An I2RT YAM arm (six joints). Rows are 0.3 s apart.
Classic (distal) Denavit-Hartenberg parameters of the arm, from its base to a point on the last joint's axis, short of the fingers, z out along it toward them. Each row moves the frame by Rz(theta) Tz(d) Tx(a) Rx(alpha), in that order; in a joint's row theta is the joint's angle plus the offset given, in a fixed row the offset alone. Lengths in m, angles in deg.
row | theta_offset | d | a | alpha
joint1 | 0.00 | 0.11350 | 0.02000 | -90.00
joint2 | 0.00 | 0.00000 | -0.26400 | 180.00
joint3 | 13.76 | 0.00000 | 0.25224 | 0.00
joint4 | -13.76 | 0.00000 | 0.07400 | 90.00
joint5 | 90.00 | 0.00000 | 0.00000 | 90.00
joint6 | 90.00 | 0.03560 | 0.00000 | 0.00
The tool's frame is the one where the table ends.
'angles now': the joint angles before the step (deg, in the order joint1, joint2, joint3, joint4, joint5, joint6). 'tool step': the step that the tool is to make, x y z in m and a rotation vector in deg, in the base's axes. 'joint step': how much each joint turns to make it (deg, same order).
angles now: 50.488, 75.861, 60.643, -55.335, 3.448, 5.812
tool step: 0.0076, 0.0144, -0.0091, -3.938, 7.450, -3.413
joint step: 0.436, 6.874, 4.403, -5.490, -2.127, 4.581
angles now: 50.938, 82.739, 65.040, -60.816, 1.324, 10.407
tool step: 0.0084, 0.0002, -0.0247, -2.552, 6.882, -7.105
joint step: -1.759, 4.475, -1.189, -0.707, -2.828, 5.814
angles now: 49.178, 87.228, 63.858, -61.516, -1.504, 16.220
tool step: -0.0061, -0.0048, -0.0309, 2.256, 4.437, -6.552
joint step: -0.264, 0.251, -6.988, 6.458, -4.300, 6.677
